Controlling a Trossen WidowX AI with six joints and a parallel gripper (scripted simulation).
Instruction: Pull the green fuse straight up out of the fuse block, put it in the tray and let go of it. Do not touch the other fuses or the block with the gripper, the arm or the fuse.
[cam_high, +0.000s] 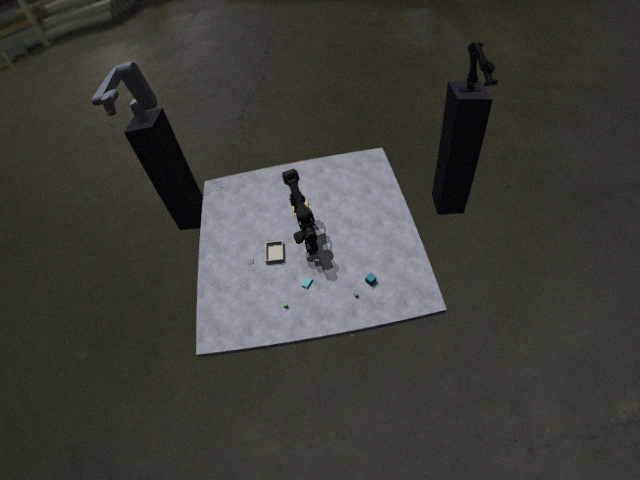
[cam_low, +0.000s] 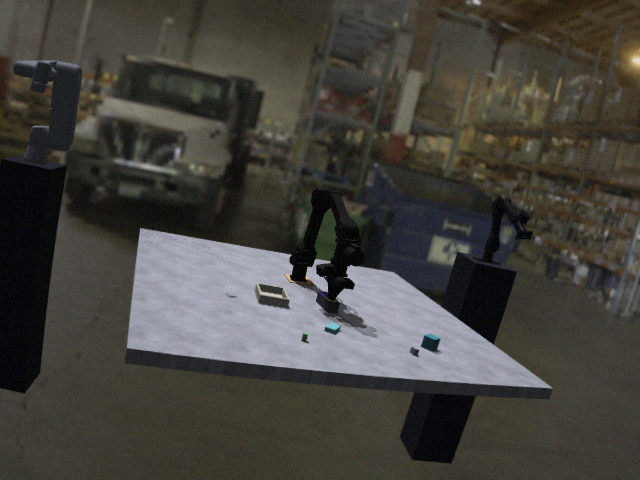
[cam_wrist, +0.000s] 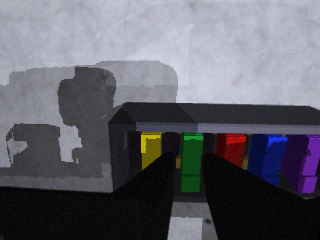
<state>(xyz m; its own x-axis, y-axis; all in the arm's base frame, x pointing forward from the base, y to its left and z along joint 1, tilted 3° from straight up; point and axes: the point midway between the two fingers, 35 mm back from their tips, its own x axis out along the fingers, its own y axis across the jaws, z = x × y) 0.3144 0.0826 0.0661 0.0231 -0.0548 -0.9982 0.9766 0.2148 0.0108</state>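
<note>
The green fuse lies 1 cm below my gripper tip. Round my gripper tip: blue fuse (4 cm behind, 1 cm to the right, 1 cm below); red fuse (2 cm behind, 1 cm below); yellow fuse (2 cm ahead, 1 cm below).
</note>
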